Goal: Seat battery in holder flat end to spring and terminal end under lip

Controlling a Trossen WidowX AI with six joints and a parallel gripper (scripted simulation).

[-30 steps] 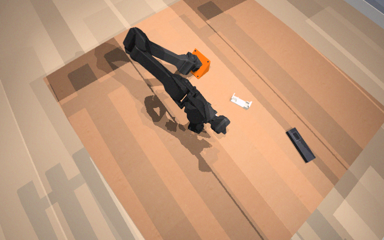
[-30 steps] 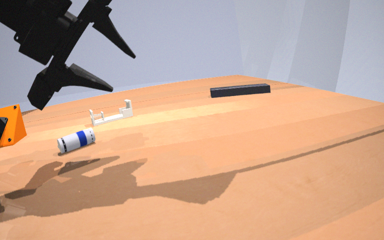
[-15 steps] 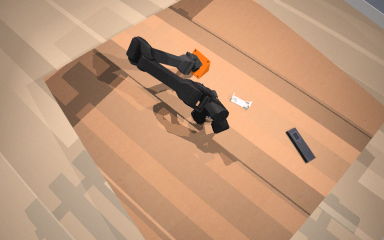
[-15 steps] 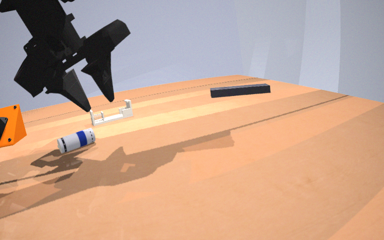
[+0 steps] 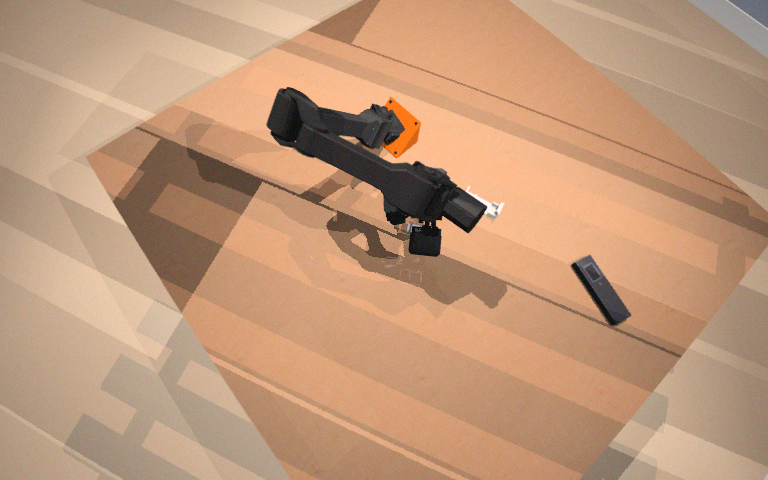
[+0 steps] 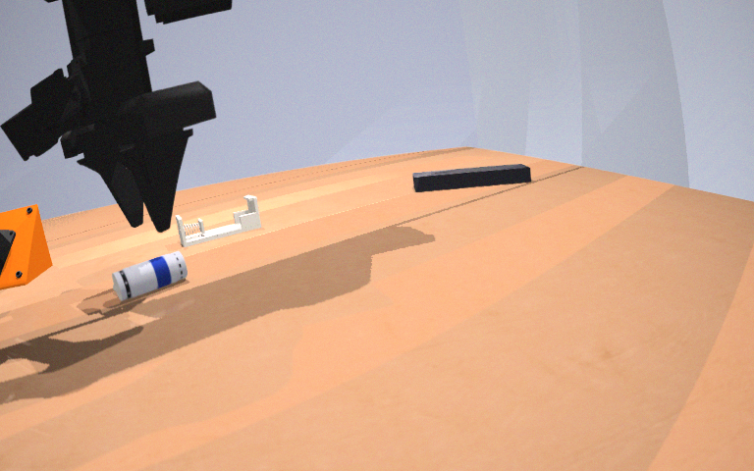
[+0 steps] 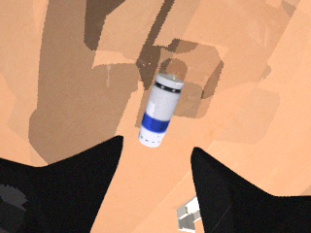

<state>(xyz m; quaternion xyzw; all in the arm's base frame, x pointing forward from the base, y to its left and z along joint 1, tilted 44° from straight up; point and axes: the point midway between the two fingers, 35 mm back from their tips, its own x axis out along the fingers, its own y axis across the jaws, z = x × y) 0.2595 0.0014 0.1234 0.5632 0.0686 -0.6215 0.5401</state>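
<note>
Right now my gripper tip is 40 mm above the battery, 10 mm to the left of it and 10 mm past it. Also, from my gripper tip: black bar 340 mm ahead, 260 mm to the left, 30 mm below.
</note>
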